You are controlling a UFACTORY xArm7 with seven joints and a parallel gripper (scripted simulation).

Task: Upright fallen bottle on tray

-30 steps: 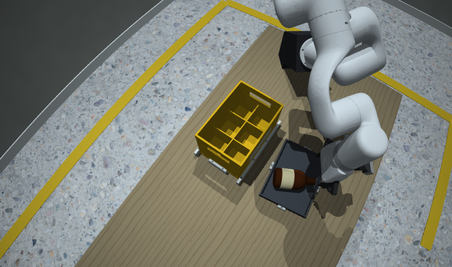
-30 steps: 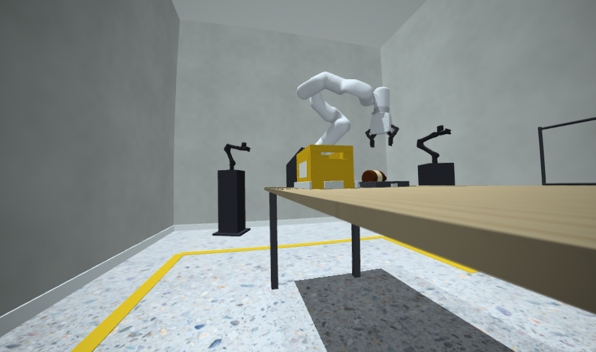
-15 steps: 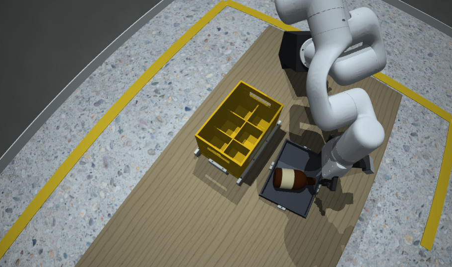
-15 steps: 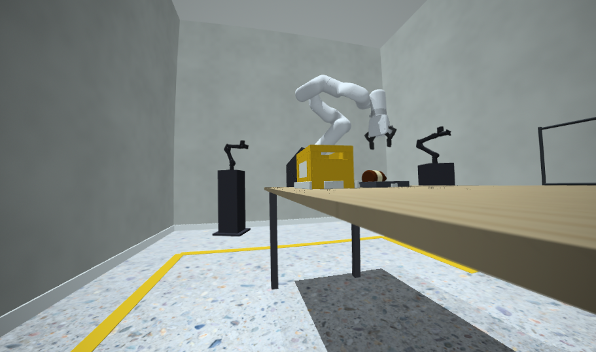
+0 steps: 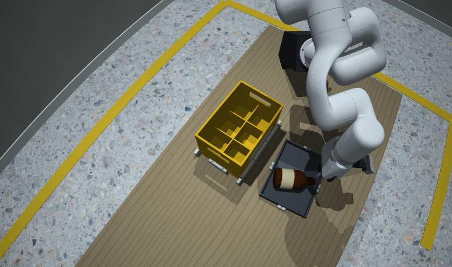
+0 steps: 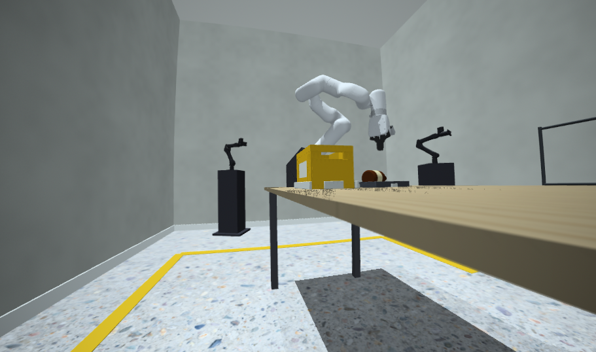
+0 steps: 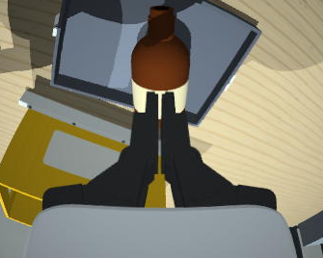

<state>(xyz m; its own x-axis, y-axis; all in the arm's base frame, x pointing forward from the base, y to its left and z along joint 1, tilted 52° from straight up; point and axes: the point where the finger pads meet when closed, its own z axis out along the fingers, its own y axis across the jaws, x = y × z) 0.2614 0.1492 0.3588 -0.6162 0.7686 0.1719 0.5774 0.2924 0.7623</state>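
Now: hand 40 mm short of the brown bottle, 30 mm to the left of it and 160 mm above it. From my hand the other things lie so: dark grey tray (20 mm ahead, 40 mm to the right, 190 mm below); yellow crate (100 mm ahead, 300 mm to the right, 120 mm below).
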